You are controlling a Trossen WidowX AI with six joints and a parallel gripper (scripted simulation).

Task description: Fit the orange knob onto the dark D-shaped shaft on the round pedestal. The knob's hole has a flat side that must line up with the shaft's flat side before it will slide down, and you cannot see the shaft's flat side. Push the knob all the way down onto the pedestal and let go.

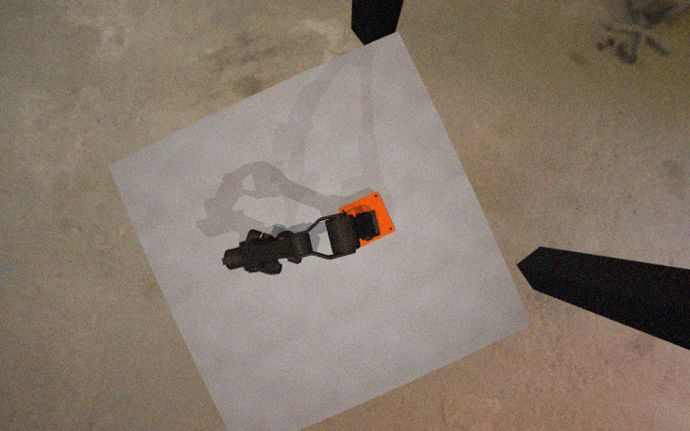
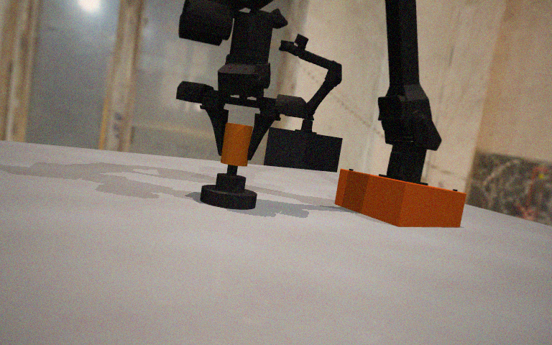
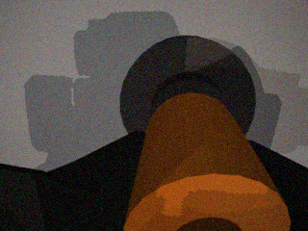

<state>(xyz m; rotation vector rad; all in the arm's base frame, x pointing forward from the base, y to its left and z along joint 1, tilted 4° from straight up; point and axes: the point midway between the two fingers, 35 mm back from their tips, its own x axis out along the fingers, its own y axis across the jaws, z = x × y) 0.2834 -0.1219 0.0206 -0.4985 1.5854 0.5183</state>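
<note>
Now: the orange knob 20 mm above my gripper tip. From my gripper tip the other things lie so: dark round pedestal 40 mm below.
</note>
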